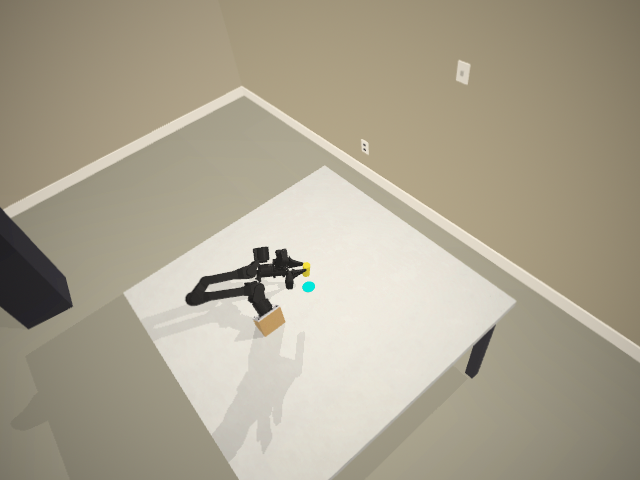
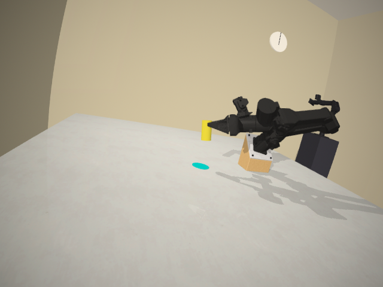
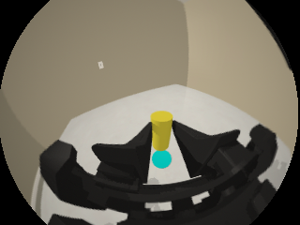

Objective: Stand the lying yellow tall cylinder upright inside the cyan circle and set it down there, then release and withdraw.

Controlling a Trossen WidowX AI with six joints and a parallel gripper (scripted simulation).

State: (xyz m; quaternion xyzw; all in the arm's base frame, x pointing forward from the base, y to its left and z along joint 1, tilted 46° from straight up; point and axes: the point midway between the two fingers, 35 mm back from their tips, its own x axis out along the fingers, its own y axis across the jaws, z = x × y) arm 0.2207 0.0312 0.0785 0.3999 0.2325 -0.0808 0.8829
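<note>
The cyan circle lies 15 cm below my gripper tip and 1 cm behind it. The rest, counted from my gripper tip: yellow cylinder (2 cm below).
</note>
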